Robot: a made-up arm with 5 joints. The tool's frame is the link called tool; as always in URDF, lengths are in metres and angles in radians. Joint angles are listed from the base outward. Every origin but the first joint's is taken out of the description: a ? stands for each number. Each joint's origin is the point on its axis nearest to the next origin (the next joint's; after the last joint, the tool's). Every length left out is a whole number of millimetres.
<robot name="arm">
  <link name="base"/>
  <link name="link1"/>
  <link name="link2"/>
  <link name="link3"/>
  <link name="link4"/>
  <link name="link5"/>
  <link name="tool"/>
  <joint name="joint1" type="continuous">
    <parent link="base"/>
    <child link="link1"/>
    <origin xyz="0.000 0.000 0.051" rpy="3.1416 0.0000 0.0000"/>
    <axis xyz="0 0 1"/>
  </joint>
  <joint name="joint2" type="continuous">
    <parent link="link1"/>
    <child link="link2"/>
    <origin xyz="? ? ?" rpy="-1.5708 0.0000 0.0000"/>
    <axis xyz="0 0 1"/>
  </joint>
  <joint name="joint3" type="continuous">
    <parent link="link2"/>
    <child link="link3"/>
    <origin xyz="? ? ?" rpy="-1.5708 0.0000 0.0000"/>
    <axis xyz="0 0 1"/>
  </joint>
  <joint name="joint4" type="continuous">
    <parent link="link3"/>
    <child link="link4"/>
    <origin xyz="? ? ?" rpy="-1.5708 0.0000 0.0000"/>
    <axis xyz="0 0 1"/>
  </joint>
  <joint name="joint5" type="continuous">
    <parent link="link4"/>
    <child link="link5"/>
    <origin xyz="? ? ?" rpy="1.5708 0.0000 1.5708"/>
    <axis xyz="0 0 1"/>
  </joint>
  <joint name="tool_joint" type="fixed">
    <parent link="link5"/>
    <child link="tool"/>
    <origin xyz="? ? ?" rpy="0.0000 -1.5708 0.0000"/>
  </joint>
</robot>
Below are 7 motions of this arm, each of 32 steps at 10 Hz.
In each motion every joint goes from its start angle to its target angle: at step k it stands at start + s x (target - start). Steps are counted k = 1, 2, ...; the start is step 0. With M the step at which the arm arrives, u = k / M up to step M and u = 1 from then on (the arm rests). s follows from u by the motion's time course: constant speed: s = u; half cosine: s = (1 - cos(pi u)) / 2; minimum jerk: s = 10 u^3 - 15 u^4 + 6 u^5.
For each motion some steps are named. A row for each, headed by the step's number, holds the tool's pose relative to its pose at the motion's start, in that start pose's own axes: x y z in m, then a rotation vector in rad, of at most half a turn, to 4 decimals.
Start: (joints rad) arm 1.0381 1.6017 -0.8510 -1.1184 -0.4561
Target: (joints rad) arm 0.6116 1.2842 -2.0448 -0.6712 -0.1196
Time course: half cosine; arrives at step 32
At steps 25, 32:
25: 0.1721 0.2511 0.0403 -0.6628 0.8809 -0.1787
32: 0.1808 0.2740 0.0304 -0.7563 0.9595 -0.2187

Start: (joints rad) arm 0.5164 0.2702 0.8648 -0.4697 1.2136
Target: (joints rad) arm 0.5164 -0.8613 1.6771 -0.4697 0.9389
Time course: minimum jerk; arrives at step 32
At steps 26, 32:
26: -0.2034 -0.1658 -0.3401 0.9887 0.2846 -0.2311
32: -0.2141 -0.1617 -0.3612 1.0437 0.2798 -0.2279

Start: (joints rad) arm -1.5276 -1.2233 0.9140 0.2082 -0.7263
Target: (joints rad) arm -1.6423 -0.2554 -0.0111 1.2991 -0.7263
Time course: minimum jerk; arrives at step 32
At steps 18, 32:
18: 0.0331 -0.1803 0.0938 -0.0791 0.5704 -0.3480
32: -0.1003 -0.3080 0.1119 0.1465 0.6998 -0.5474

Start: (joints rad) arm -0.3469 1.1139 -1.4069 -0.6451 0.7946
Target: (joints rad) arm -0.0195 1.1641 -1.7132 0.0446 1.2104
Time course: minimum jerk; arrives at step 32
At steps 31, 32:
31: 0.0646 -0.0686 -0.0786 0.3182 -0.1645 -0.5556
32: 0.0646 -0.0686 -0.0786 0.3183 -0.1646 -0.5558

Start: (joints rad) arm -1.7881 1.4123 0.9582 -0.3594 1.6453
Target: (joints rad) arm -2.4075 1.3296 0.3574 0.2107 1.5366
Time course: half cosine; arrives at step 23
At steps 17, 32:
17: 0.0670 -0.0971 -0.0440 0.2956 -0.4463 -0.1709
32: 0.0808 -0.1140 -0.0616 0.3916 -0.4989 -0.2250

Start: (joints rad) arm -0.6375 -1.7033 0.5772 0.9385 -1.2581
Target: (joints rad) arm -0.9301 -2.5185 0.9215 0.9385 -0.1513
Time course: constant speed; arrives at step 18
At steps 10, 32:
10: 0.2525 0.2267 -0.1623 0.5928 0.0939 0.4935
32: 0.3070 0.5311 -0.2924 1.1119 0.3506 0.8425

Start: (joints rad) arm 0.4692 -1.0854 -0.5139 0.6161 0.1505
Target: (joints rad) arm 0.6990 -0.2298 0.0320 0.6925 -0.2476
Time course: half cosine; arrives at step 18
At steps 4, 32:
4: -0.0073 0.0142 0.0390 -0.0212 -0.0584 0.0877
32: -0.3131 0.0154 0.2917 -0.2972 -0.7446 0.4309

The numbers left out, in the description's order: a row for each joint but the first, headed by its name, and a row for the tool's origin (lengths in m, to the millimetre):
joint2: 0.092 0.084 0.000
joint3: 0.236 -0.187 0.000
joint4: 0.046 0.014 0.000
joint5: 0.066 -0.284 0.000
tool: -0.113 -0.265 0.000

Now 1 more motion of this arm.
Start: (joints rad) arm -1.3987 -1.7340 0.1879 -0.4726 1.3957
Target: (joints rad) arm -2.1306 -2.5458 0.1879 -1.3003 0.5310
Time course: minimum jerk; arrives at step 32
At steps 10, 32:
10: -0.0385 0.0273 0.0469 -0.2559 0.0288 -0.0116
32: -0.2073 0.3837 0.1010 -1.4586 0.1452 -0.0009

